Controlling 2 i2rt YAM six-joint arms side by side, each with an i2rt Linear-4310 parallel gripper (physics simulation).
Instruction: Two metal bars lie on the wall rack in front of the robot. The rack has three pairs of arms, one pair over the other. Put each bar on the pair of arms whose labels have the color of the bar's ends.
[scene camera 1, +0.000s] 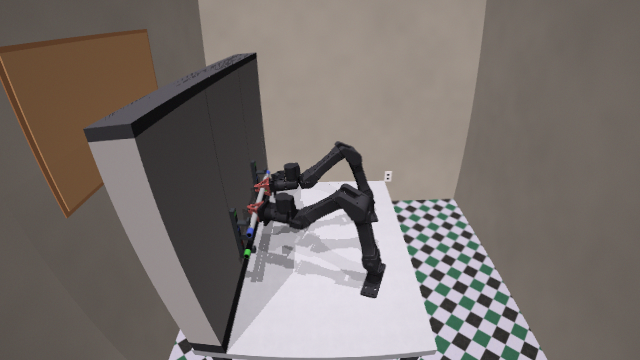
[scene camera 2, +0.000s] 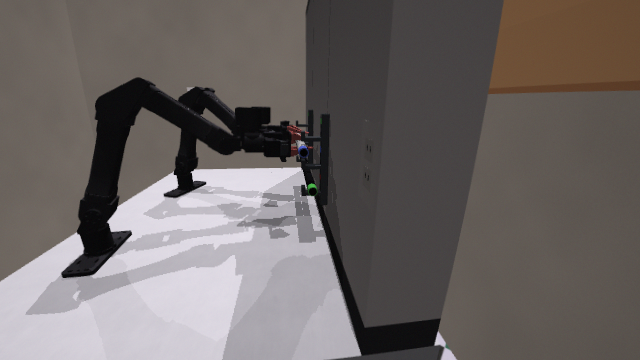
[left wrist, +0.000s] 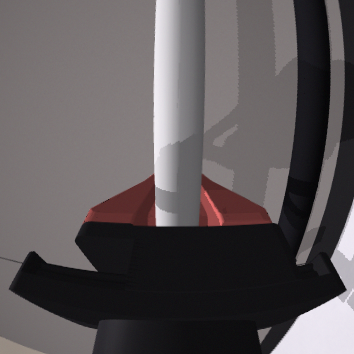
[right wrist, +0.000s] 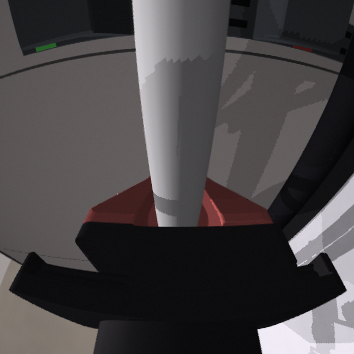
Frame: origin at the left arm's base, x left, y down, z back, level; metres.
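Where they show: left gripper, between the fingertips: (scene camera 1: 247, 208) (left wrist: 177, 175); right gripper, between the fingertips: (scene camera 1: 254, 188) (scene camera 2: 313, 143); left arm's base, origin of its link: (scene camera 1: 373, 279) (scene camera 2: 186, 189); right arm's base, origin of its link: (scene camera 2: 101, 252).
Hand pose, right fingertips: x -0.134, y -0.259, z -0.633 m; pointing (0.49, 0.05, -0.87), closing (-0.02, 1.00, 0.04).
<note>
Each offset is from my right fingertips to the top centre of the thing. Level surfaces: height alone.
A light grey bar with blue ends @(dz +0.073, dx +0.074, dy -0.015 m) (scene camera 1: 259, 198) (scene camera 2: 303, 152) (left wrist: 179, 100) (right wrist: 180, 100) is held level by both grippers. In scene camera 2 its near end is at a height between the top and middle rack arms, close to their tips; I cannot tell if it touches them. My left gripper (scene camera 1: 255, 209) and my right gripper (scene camera 1: 262, 187) are both shut on this bar, apart from each other. A black bar with green ends @(dz +0.052, dx +0.092, dy +0.090 m) (scene camera 1: 247, 253) (scene camera 2: 312, 189) (left wrist: 313, 100) lies on the lowest arms. The rack @(dz -0.032, dx -0.102, dy -0.095 m) (scene camera 2: 325, 180) has green, blue and red labels, top to bottom.
A tall dark wall panel (scene camera 1: 180, 190) (scene camera 2: 360, 225) stands behind the rack. Both arms are mounted on the white table @(dy +0.259 m) (scene camera 1: 320, 320) (scene camera 2: 175, 310) in front of it. A cork board (scene camera 1: 100, 100) hangs on the wall behind the panel.
</note>
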